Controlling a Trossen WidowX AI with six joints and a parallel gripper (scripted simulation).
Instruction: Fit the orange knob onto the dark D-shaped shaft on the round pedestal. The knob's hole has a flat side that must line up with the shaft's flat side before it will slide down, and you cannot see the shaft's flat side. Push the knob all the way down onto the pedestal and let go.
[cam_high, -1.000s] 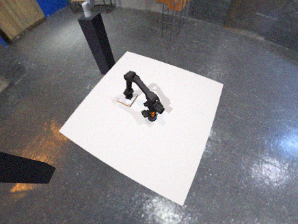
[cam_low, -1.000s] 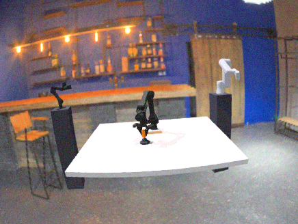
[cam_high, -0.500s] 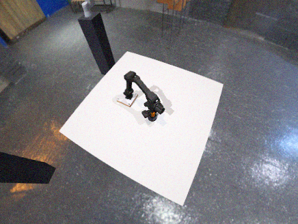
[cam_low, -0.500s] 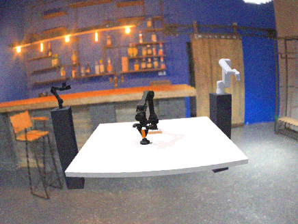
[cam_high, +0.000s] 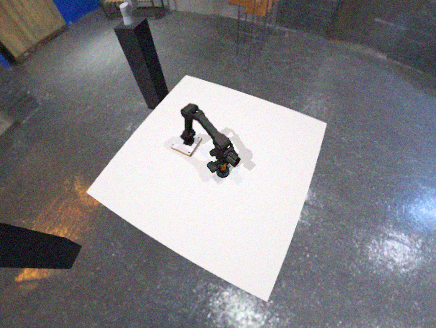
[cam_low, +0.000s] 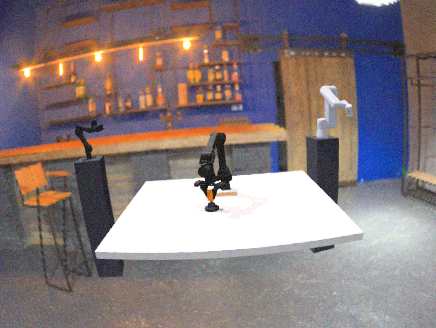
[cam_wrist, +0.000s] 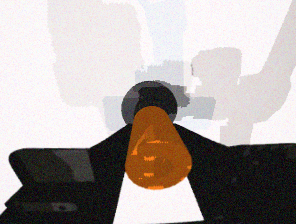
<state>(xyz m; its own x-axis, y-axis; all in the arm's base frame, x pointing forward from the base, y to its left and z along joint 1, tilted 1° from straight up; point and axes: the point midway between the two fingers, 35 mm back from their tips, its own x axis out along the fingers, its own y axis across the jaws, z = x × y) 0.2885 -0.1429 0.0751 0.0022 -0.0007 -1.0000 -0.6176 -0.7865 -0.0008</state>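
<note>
The orange knob lies 20 mm above my gripper tip. From my gripper tip the other things lie so: round pedestal (40 mm below).
</note>
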